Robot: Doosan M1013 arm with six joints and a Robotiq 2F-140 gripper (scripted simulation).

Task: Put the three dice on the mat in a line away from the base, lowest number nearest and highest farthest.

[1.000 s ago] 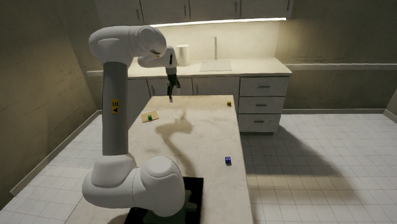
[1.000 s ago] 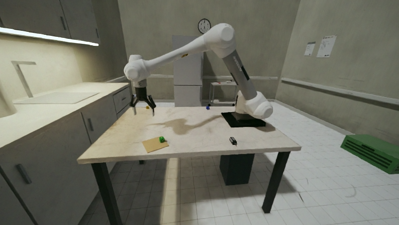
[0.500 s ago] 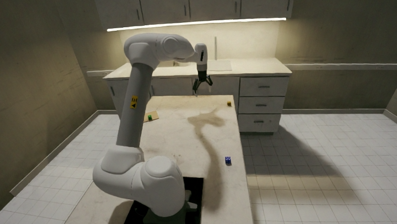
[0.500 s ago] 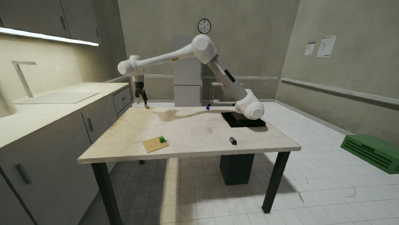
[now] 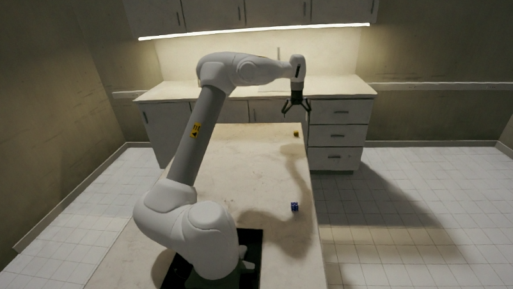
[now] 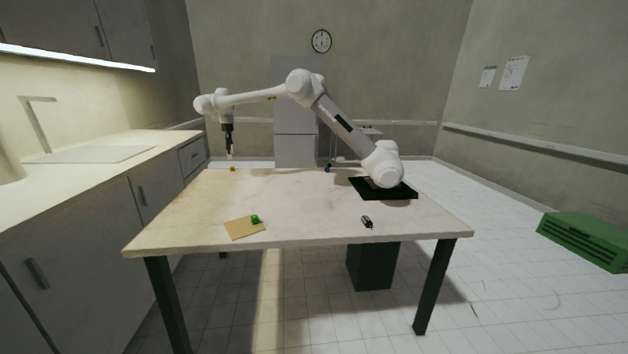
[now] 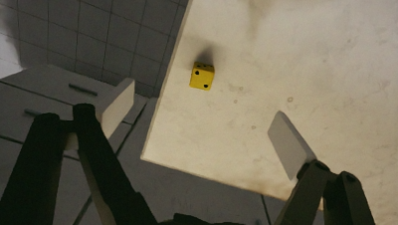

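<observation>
Right now my hand is 110 mm above the yellow die. Round my hand: tan mat (220 mm behind, 680 mm to the left, 120 mm below); green die (260 mm behind, 660 mm to the left, 100 mm below); blue die (680 mm behind, 20 mm to the left, 110 mm below).
</observation>
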